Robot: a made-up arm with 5 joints. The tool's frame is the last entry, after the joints.
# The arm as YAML. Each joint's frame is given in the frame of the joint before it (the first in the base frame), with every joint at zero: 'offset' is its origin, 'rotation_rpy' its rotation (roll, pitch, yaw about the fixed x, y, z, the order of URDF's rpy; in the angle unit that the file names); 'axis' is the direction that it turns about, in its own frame. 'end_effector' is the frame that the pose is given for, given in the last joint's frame.
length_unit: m
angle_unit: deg
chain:
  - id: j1
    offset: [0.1, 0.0, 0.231]
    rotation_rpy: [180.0, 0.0, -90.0]
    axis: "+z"
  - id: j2
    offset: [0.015, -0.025, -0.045]
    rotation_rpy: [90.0, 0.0, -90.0]
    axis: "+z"
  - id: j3
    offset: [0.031, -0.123, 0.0]
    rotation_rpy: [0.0, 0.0, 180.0]
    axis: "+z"
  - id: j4
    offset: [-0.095, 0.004, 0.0]
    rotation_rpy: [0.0, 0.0, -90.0]
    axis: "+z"
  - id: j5
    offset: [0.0, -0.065, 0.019]
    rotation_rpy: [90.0, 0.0, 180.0]
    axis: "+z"
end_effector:
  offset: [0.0, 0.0, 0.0]
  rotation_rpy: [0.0, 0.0, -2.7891]
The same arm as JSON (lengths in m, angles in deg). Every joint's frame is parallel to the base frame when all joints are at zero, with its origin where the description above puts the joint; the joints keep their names.
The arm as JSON. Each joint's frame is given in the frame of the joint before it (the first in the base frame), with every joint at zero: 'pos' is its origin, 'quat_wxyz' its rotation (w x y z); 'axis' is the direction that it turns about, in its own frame. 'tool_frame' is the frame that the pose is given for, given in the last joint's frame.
{
  "length_unit": "m",
  "angle_unit": "deg",
  "joints": [
    {
      "joint": "j1",
      "pos": [
        0.1,
        0.0,
        0.231
      ],
      "quat_wxyz": [
        1.0,
        0.0,
        0.0,
        0.0
      ],
      "axis": [
        0.0,
        0.0,
        -1.0
      ]
    },
    {
      "joint": "j2",
      "pos": [
        0.025,
        -0.015,
        0.045
      ],
      "quat_wxyz": [
        1.0,
        0.0,
        0.0,
        0.0
      ],
      "axis": [
        0.0,
        1.0,
        0.0
      ]
    },
    {
      "joint": "j3",
      "pos": [
        0.031,
        0.0,
        0.123
      ],
      "quat_wxyz": [
        1.0,
        0.0,
        0.0,
        0.0
      ],
      "axis": [
        0.0,
        1.0,
        0.0
      ]
    },
    {
      "joint": "j4",
      "pos": [
        0.095,
        0.0,
        0.004
      ],
      "quat_wxyz": [
        1.0,
        0.0,
        0.0,
        0.0
      ],
      "axis": [
        0.0,
        1.0,
        0.0
      ]
    },
    {
      "joint": "j5",
      "pos": [
        0.065,
        0.019,
        0.0
      ],
      "quat_wxyz": [
        1.0,
        0.0,
        0.0,
        0.0
      ],
      "axis": [
        -1.0,
        0.0,
        0.0
      ]
    }
  ],
  "tool_frame": {
    "pos": [
      0.0,
      0.0,
      0.0
    ],
    "quat_wxyz": [
      0.706897,
      0.017209,
      -0.706897,
      -0.017209
    ]
  }
}

